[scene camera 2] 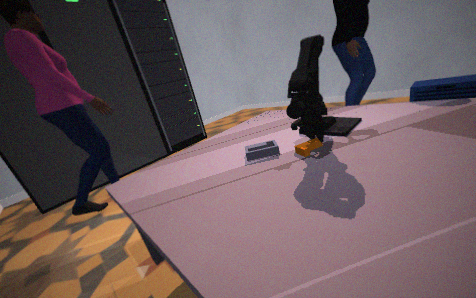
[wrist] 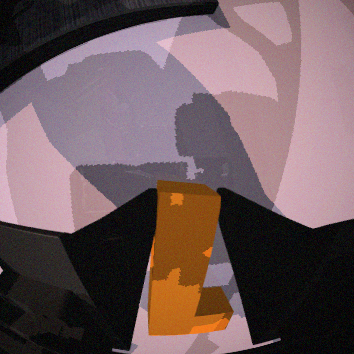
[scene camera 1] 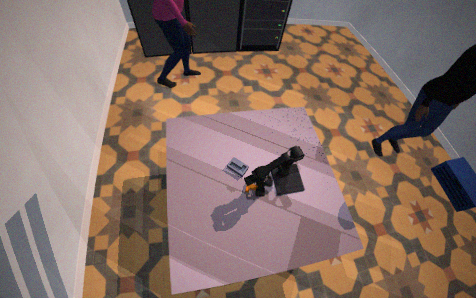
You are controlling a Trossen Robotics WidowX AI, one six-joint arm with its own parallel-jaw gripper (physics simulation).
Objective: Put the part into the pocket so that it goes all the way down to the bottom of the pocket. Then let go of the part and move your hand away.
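Places are measured from the arm's base along level axes (x left, y ahead, z down), in millimetres.
Pixels of known places: gripper, between the fingertips: (scene camera 2: 318, 141) (wrist: 186, 195) (scene camera 1: 260, 188); arm's base, origin of its link: (scene camera 1: 281, 172).
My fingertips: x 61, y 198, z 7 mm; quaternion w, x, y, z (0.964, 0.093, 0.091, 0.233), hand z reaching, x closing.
Ahead of a thing's pixels: the offset from my fingertips to its top centre. Level surfaces: height alone.
The orange L-shaped part @(dx -17, dy +50, dz -13 mm) (scene camera 1: 250, 188) (scene camera 2: 305, 148) (wrist: 176, 240) is low at the table, in front of the arm. In the wrist view its long bar runs between the fingers and its short foot points right at the lower end. My gripper (scene camera 1: 254, 185) (scene camera 2: 314, 140) (wrist: 186, 195) is shut on the part, with the fingertips on both sides of the long bar near its far end. I cannot tell whether the part touches the table. The grey block with the pocket @(dx -220, dy +94, dz -19 mm) (scene camera 1: 242, 171) (scene camera 2: 262, 153) stands apart from the part, left of the gripper in both scene views, its slot facing up.
The arm's dark base plate (scene camera 1: 290, 184) (scene camera 2: 345, 126) sits behind the gripper. The pink table @(dz +17 mm) (scene camera 1: 200, 250) (scene camera 2: 225, 240) bears the arm's shadow. Two people stand beyond the table, near dark cabinets (scene camera 1: 215, 27) (scene camera 2: 75, 100) and a blue box (scene camera 1: 457, 182) (scene camera 2: 442, 89).
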